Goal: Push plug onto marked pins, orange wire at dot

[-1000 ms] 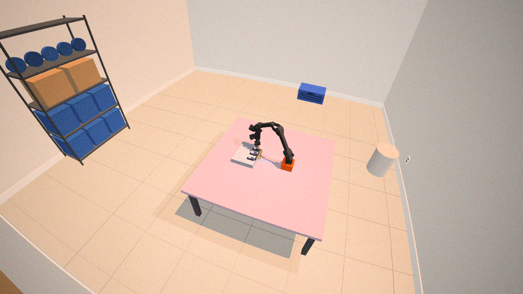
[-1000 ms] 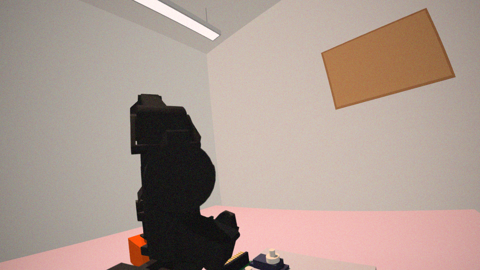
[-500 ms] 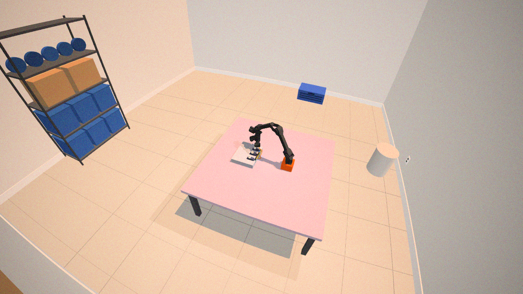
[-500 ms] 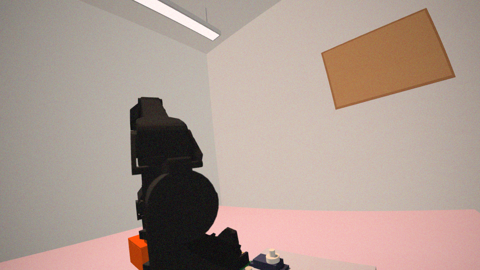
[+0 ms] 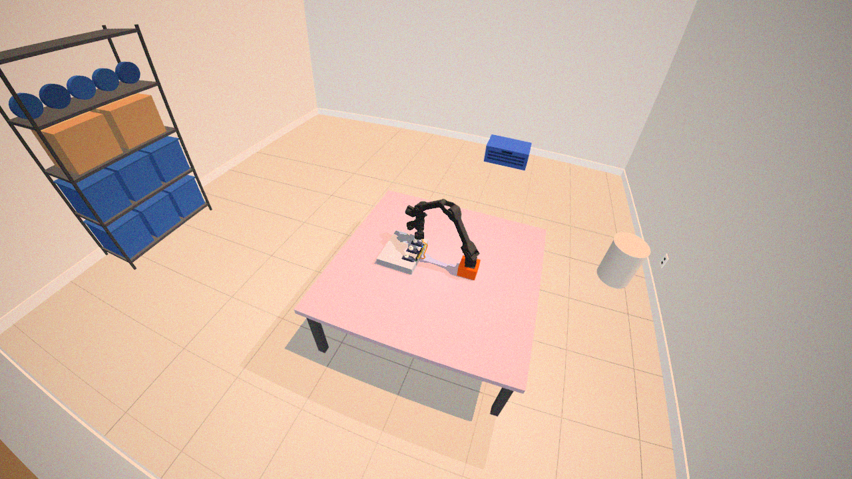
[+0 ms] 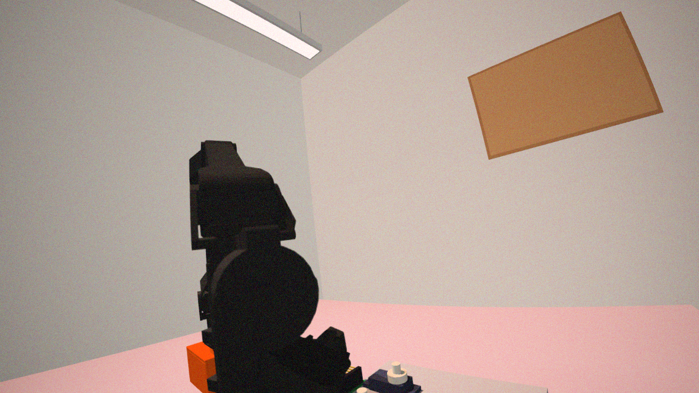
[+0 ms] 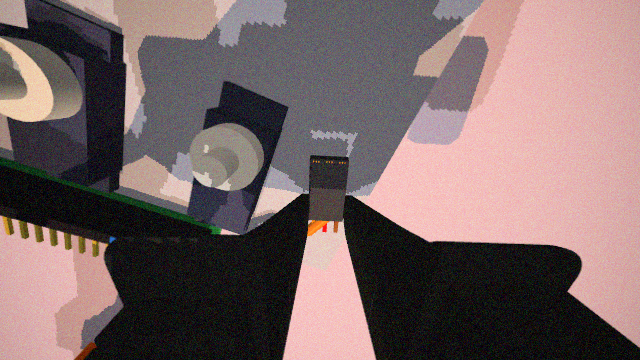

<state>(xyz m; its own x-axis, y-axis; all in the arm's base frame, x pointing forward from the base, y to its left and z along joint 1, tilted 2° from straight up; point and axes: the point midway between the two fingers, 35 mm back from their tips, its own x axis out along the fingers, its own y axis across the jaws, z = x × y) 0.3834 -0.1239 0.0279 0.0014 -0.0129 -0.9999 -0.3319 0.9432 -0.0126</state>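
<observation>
My gripper tip is 50 mm past the blue band, 80 mm to the right of it and 20 mm below it. Round my gripper tip: servo 130 mm to the left, 10 mm below; then holder 110 mm ahead, 130 mm to the left, 30 mm below; then black pin strip 50 mm behind, 130 mm to the left.
</observation>
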